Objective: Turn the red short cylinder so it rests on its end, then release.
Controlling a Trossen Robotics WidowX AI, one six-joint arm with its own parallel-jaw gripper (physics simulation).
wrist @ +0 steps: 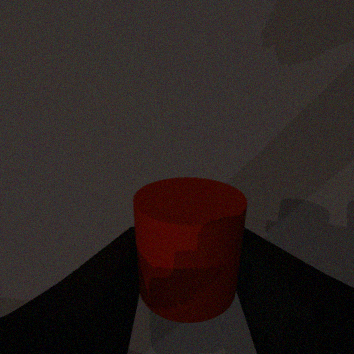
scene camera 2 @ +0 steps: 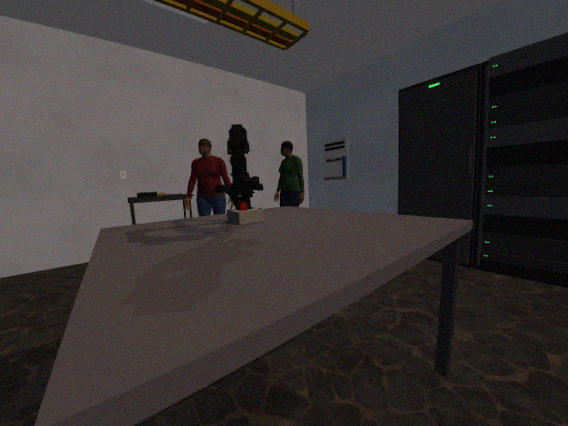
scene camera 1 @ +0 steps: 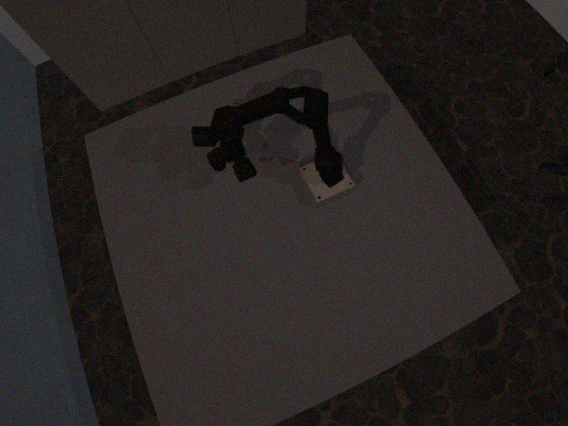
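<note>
The red short cylinder (scene camera 2: 243, 206) (wrist: 190, 250) sits between the two black fingers of my gripper (scene camera 1: 231, 165) (scene camera 2: 243, 204) (wrist: 185, 236), which is shut on it. In the wrist view one round flat end faces the top of the picture, and the fingers press on the curved side. In scene camera 2 it shows as a small red patch above the level of the white base plate, off the table (scene camera 1: 300, 300) (scene camera 2: 300, 260). Its exact tilt and height are hard to tell there. In scene camera 1 the cylinder is hidden by the gripper, which is left of the arm's base.
The arm's white base plate (scene camera 1: 320, 192) (scene camera 2: 245, 216) is fixed near the back of the table. Two people, one in red (scene camera 2: 207, 177) and one in green (scene camera 2: 291, 172), stand beyond the table. Dark server cabinets (scene camera 2: 437, 155) are at the right. Shadows of the arm fall on the tabletop.
</note>
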